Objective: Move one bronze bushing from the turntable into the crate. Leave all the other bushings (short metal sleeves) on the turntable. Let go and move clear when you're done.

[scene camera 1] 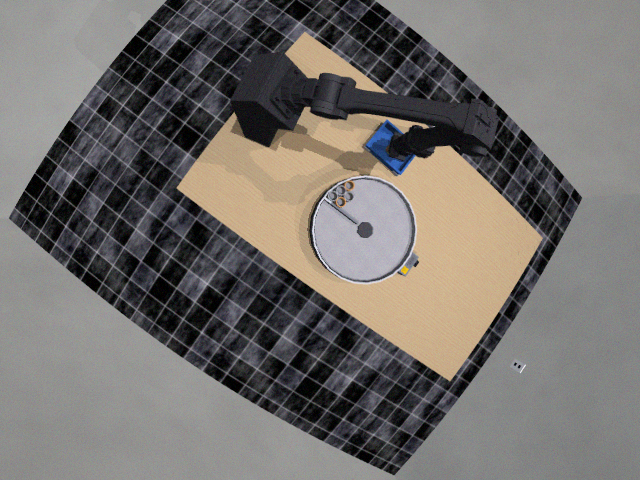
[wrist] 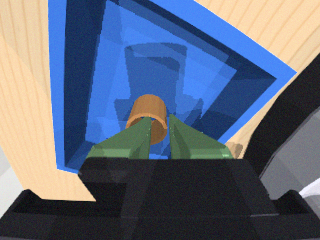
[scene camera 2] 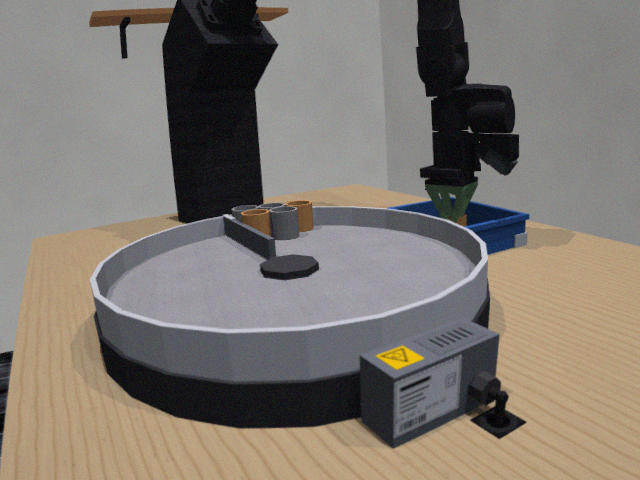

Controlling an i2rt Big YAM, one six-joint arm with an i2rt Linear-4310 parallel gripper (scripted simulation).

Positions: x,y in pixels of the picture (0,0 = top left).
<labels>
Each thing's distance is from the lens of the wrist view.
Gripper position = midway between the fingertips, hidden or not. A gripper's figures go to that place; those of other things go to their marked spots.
my gripper (wrist: 160,119): 0.13 m
bushing (wrist: 149,105): 0.12 m
blue crate (wrist: 214,78): 0.14 m
</labels>
